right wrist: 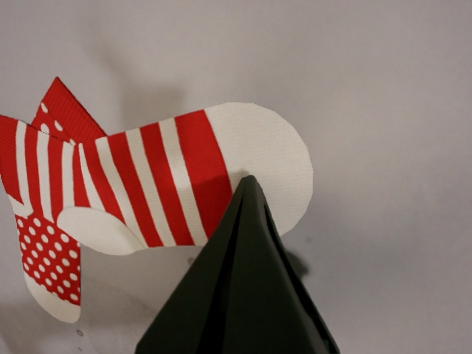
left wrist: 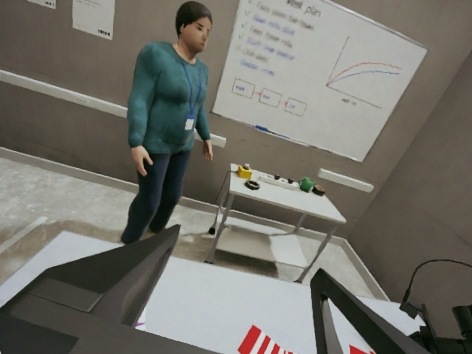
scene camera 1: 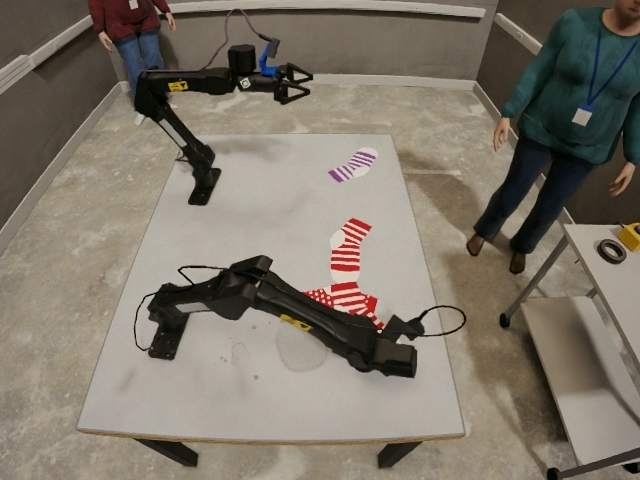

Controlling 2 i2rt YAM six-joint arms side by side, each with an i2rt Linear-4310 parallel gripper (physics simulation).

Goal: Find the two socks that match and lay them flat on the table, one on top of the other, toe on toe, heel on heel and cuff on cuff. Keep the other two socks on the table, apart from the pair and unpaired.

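One red-and-white striped sock (scene camera 1: 344, 254) lies with its cuff to the back and its white toe against the cuff end of the other red striped sock (scene camera 1: 347, 295) (right wrist: 155, 185). That lower sock lies across a red polka-dot sock (scene camera 1: 320, 295) (right wrist: 50, 255). A purple-striped sock (scene camera 1: 354, 165) lies apart at the back right. My right gripper (right wrist: 251, 182) is shut at the white toe of the lower striped sock and seems to pinch it; the sock stays low on the table. Its fingertips are hidden in the scene view. My left gripper (scene camera 1: 310, 84) (left wrist: 248, 254) is open and empty, raised beyond the table's back edge.
My right arm (scene camera 1: 310, 315) stretches low over the table (scene camera 1: 248, 408) and covers part of the overlapping socks. A white trolley (scene camera 1: 591, 268) stands at the right. A person in teal (scene camera 1: 568, 77) stands by the right side, and another in dark red (scene camera 1: 129, 20) stands at the back left.
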